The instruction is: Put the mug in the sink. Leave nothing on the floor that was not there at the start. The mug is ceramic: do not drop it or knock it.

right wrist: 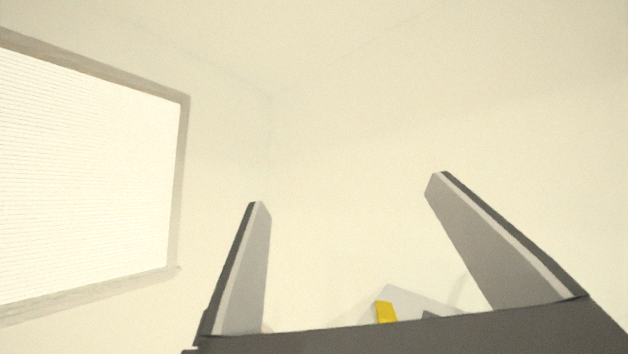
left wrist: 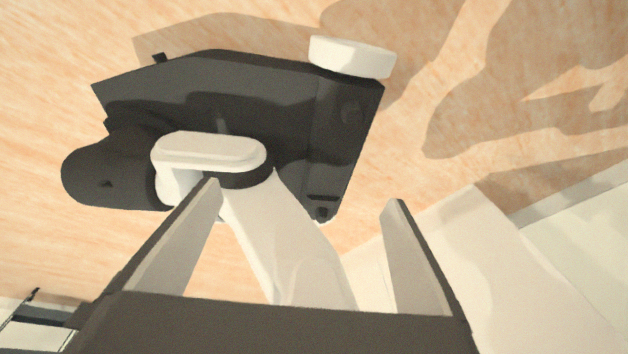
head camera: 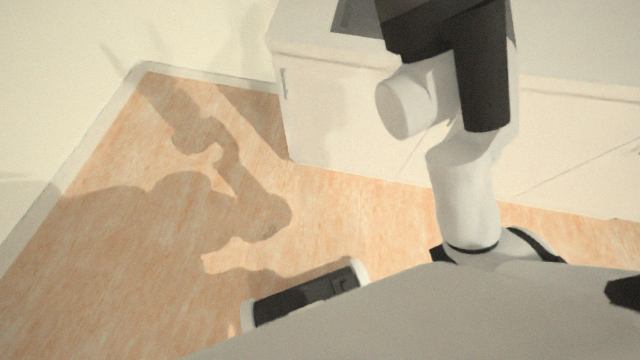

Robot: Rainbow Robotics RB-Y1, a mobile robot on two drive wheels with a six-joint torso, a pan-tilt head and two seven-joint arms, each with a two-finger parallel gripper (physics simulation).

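Frame: origin at the robot's base, x back, y right, z up, level; metres.
Seen in the pictures: left gripper, fingertip midpoint: (left wrist: 304,198); right gripper, fingertip midpoint: (right wrist: 344,197); robot's base, link origin: (head camera: 309,300).
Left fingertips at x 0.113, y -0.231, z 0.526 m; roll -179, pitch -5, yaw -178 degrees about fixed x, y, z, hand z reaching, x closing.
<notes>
Offsets run from my left fingertips to a thing's top centre. "spot": to the spot under its first point. Level surfaces: height alone.
The mug does not show in any of the views. Part of the grey sink (head camera: 361,21) shows at the top of the head view, set in the pale counter @(dz +0.385 m) (head camera: 305,25) and partly covered by my raised right arm (head camera: 465,190). My right gripper (right wrist: 344,197) is open and empty, with a pale wall beyond its fingers; the gripper itself lies outside the head view. My left gripper (left wrist: 304,198) is open and empty, above the robot's own base and torso. It does not show in the head view.
White cabinets (head camera: 330,115) stand below the counter. My wheeled base (head camera: 305,295) (left wrist: 240,80) is on the wood floor @(dz -0.525 m) (head camera: 330,210) (left wrist: 400,175). A pale wall rises at the head view's left. The right wrist view shows a bright window @(spot: dz +0.955, dx -0.973, dy -0.994 m) (right wrist: 85,170) and a yellow block @(dz +0.430, dx -1.043, dy +0.574 m) (right wrist: 385,311).
</notes>
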